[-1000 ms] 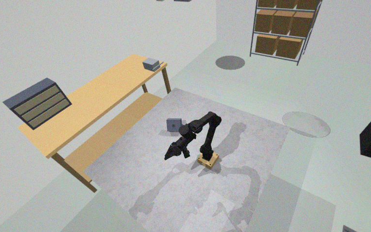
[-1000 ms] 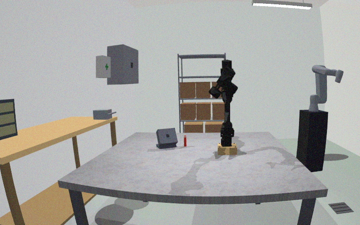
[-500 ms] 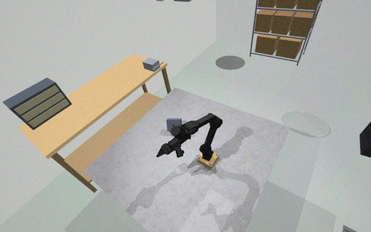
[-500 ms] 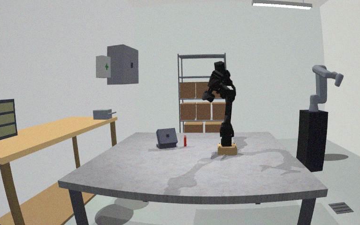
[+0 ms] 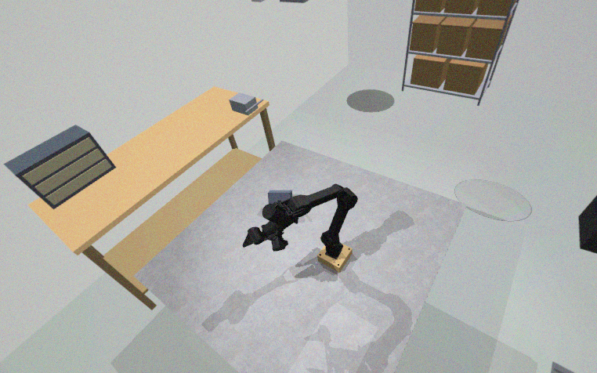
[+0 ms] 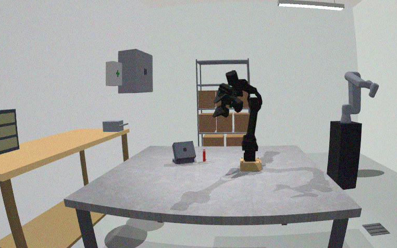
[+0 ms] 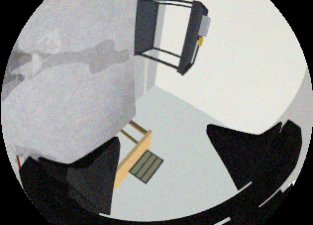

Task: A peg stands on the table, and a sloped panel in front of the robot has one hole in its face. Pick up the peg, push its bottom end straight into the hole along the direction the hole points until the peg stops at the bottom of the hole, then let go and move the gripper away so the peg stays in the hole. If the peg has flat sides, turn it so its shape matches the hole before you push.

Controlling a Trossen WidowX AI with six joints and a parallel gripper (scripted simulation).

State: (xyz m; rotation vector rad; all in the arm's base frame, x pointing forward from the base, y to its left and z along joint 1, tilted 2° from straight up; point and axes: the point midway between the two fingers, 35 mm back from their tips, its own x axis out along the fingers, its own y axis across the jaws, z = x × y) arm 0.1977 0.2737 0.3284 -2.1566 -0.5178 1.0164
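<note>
The red peg lies 7 cm ahead of my gripper tip, 47 cm to the right of it and 31 cm below it. Round my gripper tip: sloped panel (20 cm ahead, 44 cm to the right, 29 cm below).
</note>
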